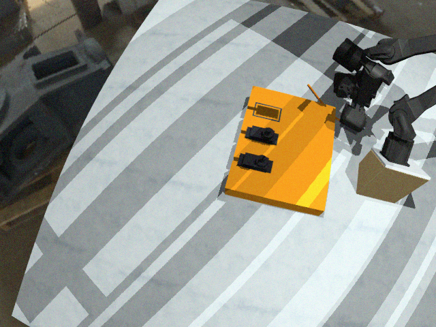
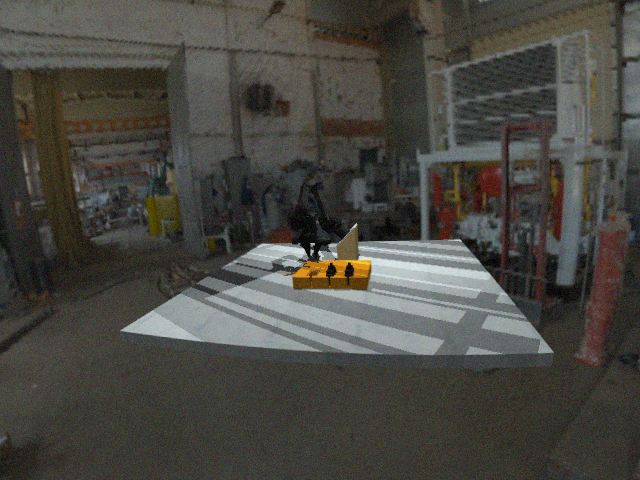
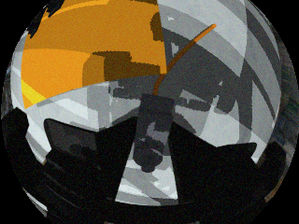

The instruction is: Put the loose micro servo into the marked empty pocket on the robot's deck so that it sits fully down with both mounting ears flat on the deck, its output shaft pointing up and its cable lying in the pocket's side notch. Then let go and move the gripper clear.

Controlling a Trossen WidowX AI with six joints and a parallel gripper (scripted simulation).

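Right now my gripper tip is 130 mm short of the orange deck, 120 mm to the right of it and 20 mm above it.
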